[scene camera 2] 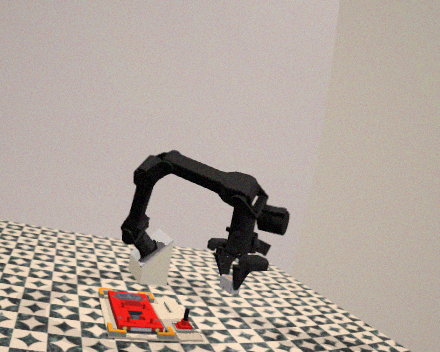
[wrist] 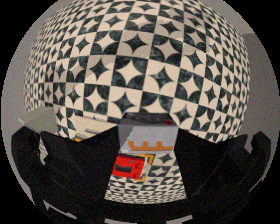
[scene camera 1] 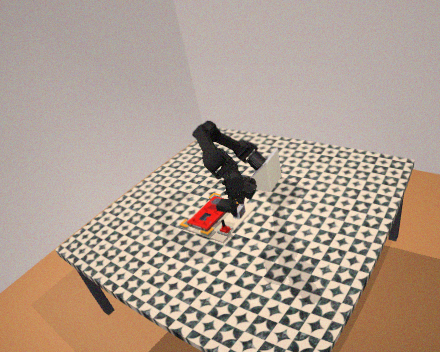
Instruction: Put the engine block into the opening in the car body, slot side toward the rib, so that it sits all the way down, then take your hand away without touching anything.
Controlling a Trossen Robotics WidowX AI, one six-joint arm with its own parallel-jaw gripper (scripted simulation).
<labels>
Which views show my gripper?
Scene camera 2, the wrist view and scene camera 1: all of them.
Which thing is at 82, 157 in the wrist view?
My gripper.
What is my gripper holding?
A grey engine block.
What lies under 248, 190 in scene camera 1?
My gripper.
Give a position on a grey engine block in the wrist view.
At 138, 132
</labels>
